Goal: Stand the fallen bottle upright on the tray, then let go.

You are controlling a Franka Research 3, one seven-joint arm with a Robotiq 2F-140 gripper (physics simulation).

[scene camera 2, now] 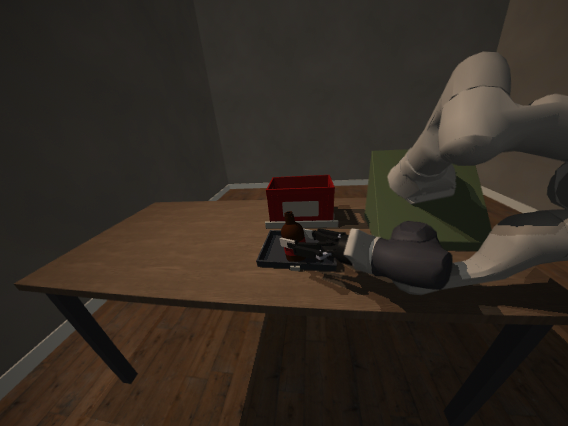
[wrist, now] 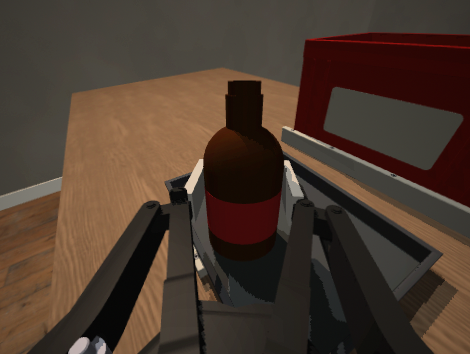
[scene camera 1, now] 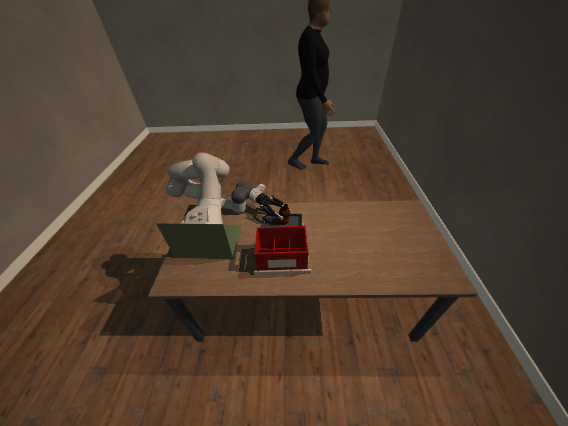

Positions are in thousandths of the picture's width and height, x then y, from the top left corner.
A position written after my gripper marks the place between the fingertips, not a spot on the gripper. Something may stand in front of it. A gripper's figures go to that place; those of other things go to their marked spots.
Labels:
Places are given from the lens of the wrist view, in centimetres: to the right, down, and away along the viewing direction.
my gripper (wrist: 518, 484): 1, 0, 21
brown bottle (wrist: 518, 462): 1, -1, 15

